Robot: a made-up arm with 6 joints.
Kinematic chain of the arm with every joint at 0, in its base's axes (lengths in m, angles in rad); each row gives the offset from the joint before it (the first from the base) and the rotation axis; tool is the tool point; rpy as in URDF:
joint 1: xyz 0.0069 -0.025 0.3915 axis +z
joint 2: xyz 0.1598 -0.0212 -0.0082 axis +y
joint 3: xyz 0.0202 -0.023 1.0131 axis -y
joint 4: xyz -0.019 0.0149 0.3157 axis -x
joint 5: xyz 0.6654 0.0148 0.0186 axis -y
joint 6: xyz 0.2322 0 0.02 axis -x
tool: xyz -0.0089 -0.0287 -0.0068 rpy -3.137 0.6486 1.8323
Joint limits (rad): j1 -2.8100..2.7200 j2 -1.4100..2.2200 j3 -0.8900..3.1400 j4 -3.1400..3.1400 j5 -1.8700..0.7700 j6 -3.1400..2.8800
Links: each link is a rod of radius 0.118 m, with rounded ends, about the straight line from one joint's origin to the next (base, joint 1, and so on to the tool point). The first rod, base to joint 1, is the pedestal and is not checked.
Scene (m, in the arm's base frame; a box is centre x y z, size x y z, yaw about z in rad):
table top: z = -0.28
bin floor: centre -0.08 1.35 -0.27 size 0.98 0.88 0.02 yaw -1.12
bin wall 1: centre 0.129 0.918 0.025 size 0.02 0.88 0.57 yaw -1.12
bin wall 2: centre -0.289 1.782 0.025 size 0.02 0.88 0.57 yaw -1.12
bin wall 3: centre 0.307 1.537 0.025 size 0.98 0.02 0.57 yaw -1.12
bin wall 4: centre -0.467 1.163 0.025 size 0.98 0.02 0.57 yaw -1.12
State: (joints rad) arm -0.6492 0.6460 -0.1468 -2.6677 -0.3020 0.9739
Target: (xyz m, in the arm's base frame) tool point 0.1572 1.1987 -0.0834
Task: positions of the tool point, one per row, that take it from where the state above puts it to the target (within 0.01 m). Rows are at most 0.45 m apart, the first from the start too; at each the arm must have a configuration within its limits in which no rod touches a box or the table.
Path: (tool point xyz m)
1: 1.4688 -0.6380 0.7590
2: 1.5348 -0.2299 0.7339
3: 1.4899 0.1693 0.7093
4: 1.3434 0.5305 0.6855
5: 1.1125 0.8288 0.6625
6: 0.8199 1.0455 0.6403
7: 0.4922 1.1697 0.6192
8: 0.1572 1.1987 0.5991
9: 0.1625 1.2454 0.3783
10: 0.1626 1.2460 0.1474
11: 0.1572 1.1987 -0.0834

